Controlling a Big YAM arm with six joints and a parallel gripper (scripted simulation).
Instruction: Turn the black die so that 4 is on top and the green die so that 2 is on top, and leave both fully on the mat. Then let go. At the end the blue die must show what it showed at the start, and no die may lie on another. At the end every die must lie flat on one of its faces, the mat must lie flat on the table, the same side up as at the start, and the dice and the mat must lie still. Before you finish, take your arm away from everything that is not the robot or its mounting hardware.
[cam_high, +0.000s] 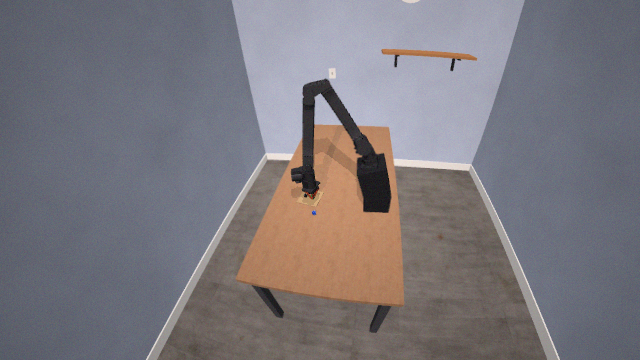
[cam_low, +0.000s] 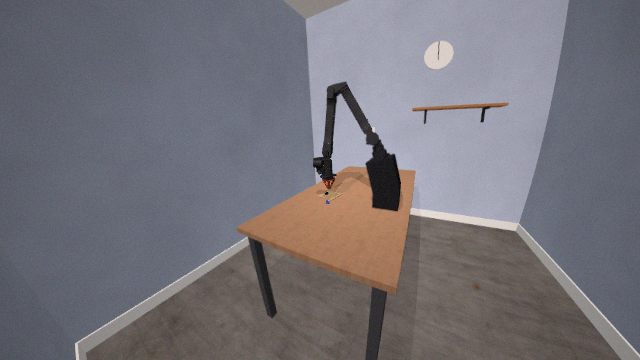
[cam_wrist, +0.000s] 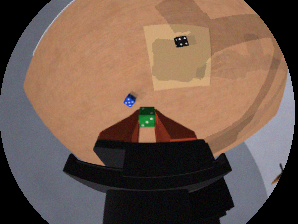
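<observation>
The blue die is 90 mm below my hand, 40 mm to the left of it and 20 mm behind it. Also, from my hand: black die: 90 mm below, 90 mm ahead, 80 mm to the right; then green die: right at my hand; then tan mat: 100 mm below, 90 mm to the right, 60 mm ahead.
</observation>
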